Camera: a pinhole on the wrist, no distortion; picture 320 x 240 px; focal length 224.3 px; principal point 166.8 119.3 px. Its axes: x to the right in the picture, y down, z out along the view. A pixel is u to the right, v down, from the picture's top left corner.
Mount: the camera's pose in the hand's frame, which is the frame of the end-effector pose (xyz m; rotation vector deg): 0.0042 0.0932 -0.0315 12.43 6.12 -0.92
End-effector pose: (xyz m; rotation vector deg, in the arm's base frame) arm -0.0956 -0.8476 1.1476 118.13 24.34 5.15
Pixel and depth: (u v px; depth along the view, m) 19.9 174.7 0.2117
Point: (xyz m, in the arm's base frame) -0.1255 -1.0948 1.1428
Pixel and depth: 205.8 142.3 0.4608
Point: 0.1380 -1.1665 0.9547
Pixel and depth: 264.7 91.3 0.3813
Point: 0.1630 -1.0189 0.9359
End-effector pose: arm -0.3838 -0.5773 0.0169 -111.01 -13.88 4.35
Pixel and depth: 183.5 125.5 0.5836
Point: -0.3697 -0.0616 -0.1591
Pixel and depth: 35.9 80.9 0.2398
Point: -0.5269 -0.4113 -0.0690
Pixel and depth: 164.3 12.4 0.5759
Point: -0.4533 -0.0328 0.1223
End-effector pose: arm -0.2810 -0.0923 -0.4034 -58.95 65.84 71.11
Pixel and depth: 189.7 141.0 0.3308
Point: -0.3126 0.2114 -0.4295
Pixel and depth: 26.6 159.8 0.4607
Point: -0.3165 0.3355 -0.1015
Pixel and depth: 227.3 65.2 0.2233
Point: -0.2620 0.0852 -0.4631
